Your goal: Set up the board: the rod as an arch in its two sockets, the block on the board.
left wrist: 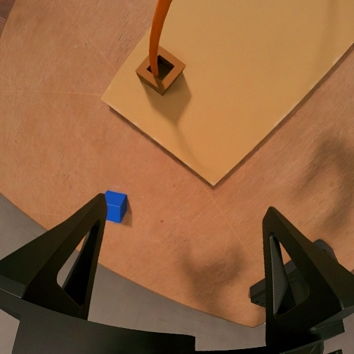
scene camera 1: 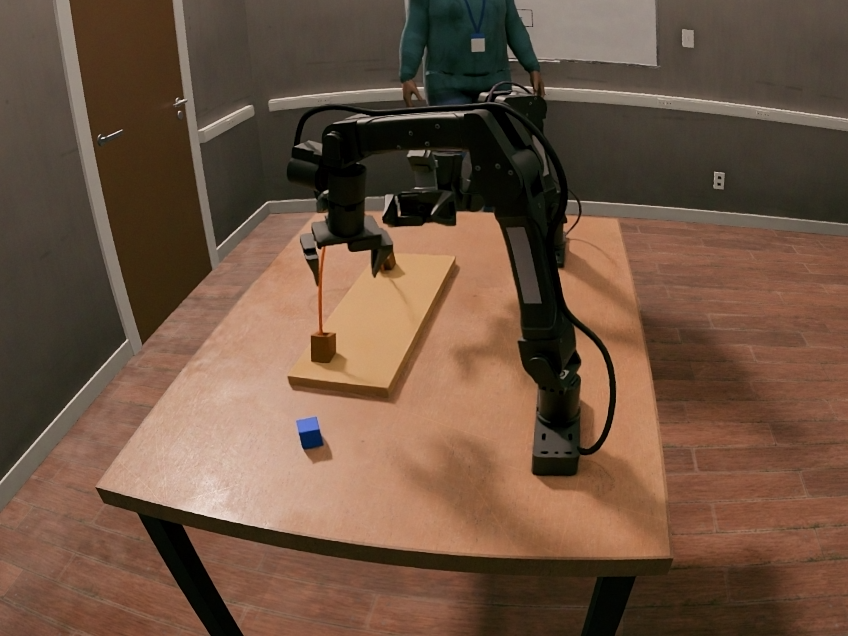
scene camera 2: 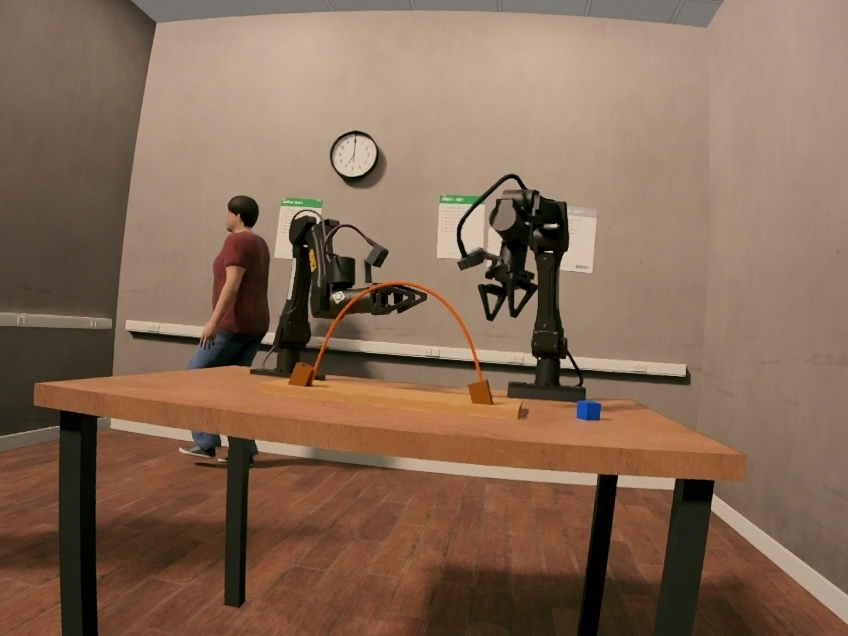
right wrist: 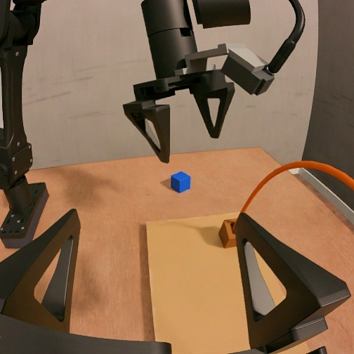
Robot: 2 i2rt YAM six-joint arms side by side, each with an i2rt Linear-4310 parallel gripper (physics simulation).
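Places are measured from the left arm's base along level axes (x ahead, y left, z up), in metres.
Pixels of known places: left gripper, between the fingertips: (scene camera 1: pixel 345 280) (scene camera 2: pixel 501 319); right gripper, between the fingertips: (scene camera 1: pixel 407 218) (scene camera 2: pixel 421 296); left arm's base, origin of its link: (scene camera 1: pixel 557 419) (scene camera 2: pixel 546 388); right arm's base, origin of its link: (scene camera 2: pixel 287 375).
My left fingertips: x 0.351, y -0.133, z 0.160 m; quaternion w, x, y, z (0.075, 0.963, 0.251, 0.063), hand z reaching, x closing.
Ahead of a thing's pixels: the offset from my left fingertips to its middle. "*": to the spot under its first point. Level surfaces: height alone.
The orange rod {dx +0.060, dy -0.177, dz -0.084 m} (scene camera 1: pixel 319 294) (scene camera 2: pixel 400 284) (left wrist: pixel 156 35) (right wrist: pixel 300 164) stands as an arch over the tan board {dx +0.006, dy -0.207, dz -0.154 m} (scene camera 1: pixel 373 335) (scene camera 2: pixel 397 399) (left wrist: pixel 215 165) (right wrist: pixel 185 280). One end is inside the near brown socket {* dx +0.063, dy -0.012, dz -0.140 m} (scene camera 1: pixel 323 347) (scene camera 2: pixel 480 392) (left wrist: pixel 176 71) (right wrist: pixel 228 237); the other meets the far socket {* dx +0.025, dy -0.374, dz -0.145 m} (scene camera 1: pixel 389 262) (scene camera 2: pixel 301 374), its seating too small to judge. The blue block {dx +0.030, dy +0.190, dz -0.170 m} (scene camera 1: pixel 309 432) (scene camera 2: pixel 588 410) (left wrist: pixel 116 206) (right wrist: pixel 180 182) lies on the table, off the board. My left gripper (scene camera 1: pixel 345 278) (scene camera 2: pixel 502 318) (left wrist: pixel 187 208) (right wrist: pixel 191 148) is open and empty, above the table. My right gripper (scene camera 1: pixel 419 219) (right wrist: pixel 158 219) is open and empty, behind the arch in scene camera 2.
The table {dz -0.187 m} (scene camera 1: pixel 226 438) (scene camera 2: pixel 684 444) carries both arm bases; the left arm's base (scene camera 1: pixel 554 451) (scene camera 2: pixel 545 390) is at the right in scene camera 1. The block lies beyond the board's near end there. The arch rises between the sockets along the board's long edge.
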